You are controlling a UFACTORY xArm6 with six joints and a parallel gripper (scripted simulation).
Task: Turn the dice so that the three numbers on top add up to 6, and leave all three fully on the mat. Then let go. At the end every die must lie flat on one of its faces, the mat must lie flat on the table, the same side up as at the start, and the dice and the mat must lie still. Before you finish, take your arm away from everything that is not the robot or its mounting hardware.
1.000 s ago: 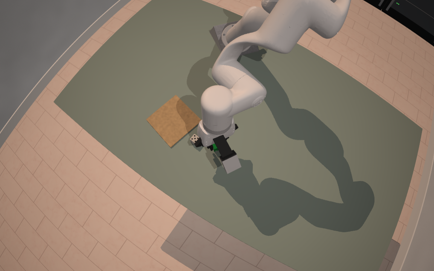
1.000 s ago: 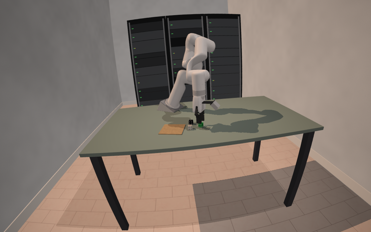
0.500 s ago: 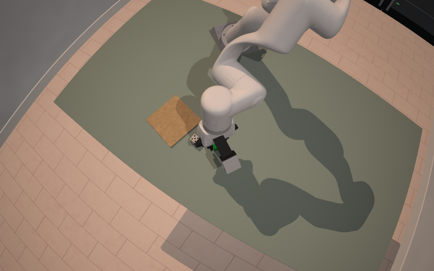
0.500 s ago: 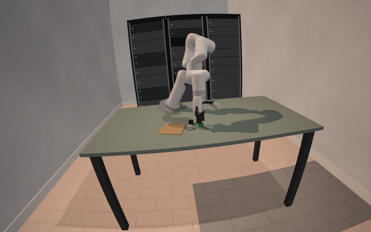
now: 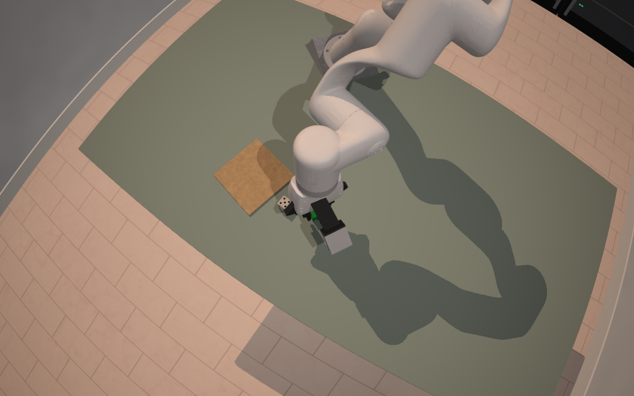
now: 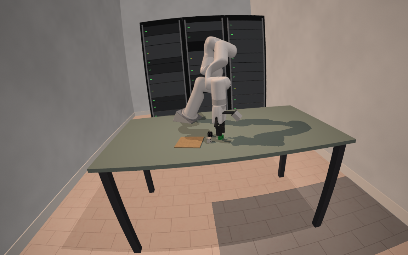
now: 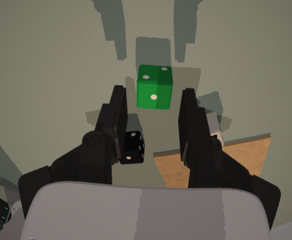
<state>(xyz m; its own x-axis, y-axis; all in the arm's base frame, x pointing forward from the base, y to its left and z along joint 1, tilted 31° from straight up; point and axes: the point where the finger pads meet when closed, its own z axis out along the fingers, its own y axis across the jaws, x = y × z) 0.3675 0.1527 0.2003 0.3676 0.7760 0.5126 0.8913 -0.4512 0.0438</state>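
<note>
Now: the green die 40 mm below my hand. From my hand the other things lie so: white die: 60 mm to the right, 40 mm below, 30 mm ahead; black die: 60 mm to the right, 50 mm behind, 40 mm below; brown mat: 170 mm to the right, 50 mm below, 30 mm ahead.
</note>
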